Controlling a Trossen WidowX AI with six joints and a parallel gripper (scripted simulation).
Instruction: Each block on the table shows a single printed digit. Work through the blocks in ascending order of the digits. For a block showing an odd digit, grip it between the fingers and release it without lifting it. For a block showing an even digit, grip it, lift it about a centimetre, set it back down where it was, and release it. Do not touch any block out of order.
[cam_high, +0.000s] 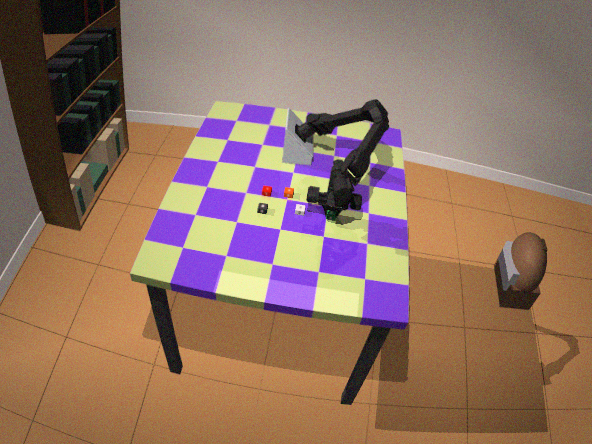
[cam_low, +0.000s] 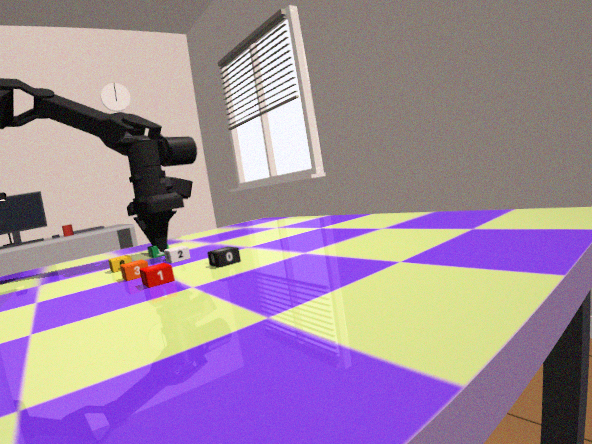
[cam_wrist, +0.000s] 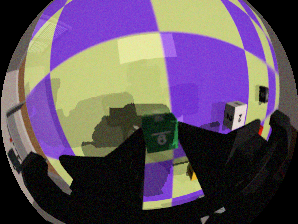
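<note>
Right now the green block is right at my gripper tip. The rest, counted from my gripper tip: orange block marked 3: 150 mm to the right, 100 mm behind; then yellow block: 90 mm behind, 50 mm to the right; then white block marked 2: 110 mm to the right, 10 mm behind.
</note>
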